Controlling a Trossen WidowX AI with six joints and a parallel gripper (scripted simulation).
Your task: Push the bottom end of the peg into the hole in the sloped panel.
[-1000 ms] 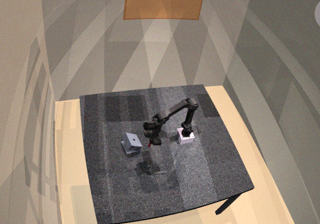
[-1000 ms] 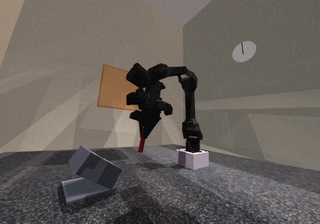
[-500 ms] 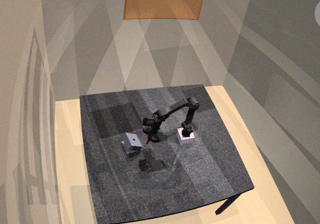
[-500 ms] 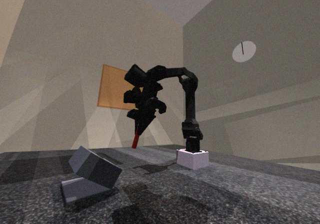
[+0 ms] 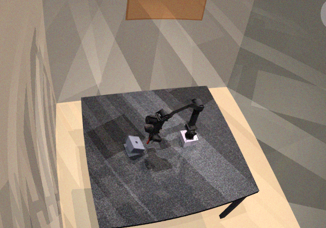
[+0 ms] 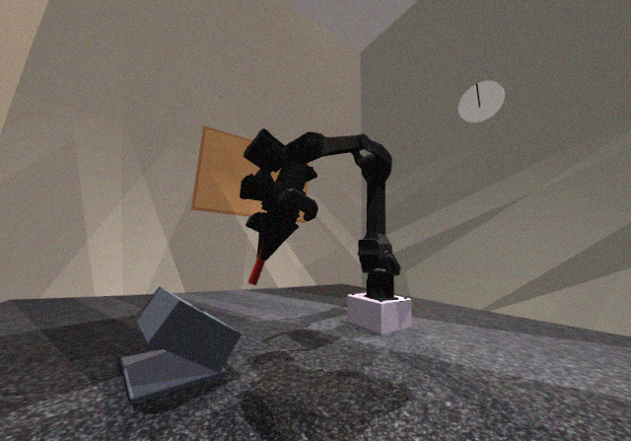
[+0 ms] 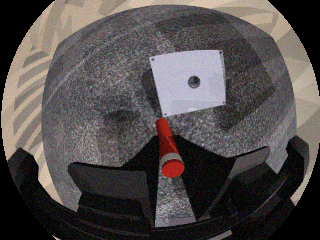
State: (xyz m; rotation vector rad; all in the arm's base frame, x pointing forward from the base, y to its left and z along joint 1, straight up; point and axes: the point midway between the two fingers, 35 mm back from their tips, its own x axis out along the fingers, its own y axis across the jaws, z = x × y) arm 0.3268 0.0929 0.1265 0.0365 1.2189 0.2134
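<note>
My gripper tip is 100 mm short of the grey sloped panel, 30 mm to the left of it and 100 mm above it. From my gripper tip the other things lie so: red round peg: 10 mm behind, 20 mm above.
</note>
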